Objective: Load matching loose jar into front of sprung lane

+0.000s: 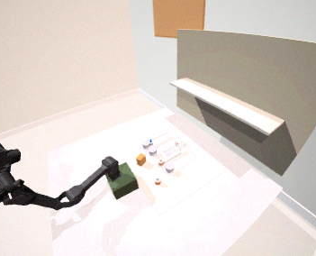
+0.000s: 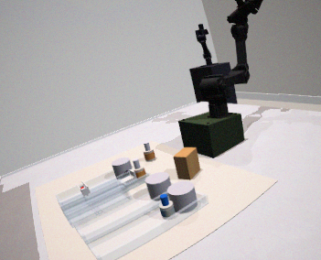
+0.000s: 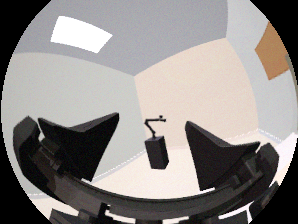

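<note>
Now: the orange-brown box 660 mm ahead of my gripper tip and 520 mm below it. The rest, counted from my gripper tip: clear sprung lane: 900 mm ahead, 530 mm below, 80 mm to the right; then wall shelf: 1270 mm ahead, 180 mm below, 130 mm to the right.
</note>
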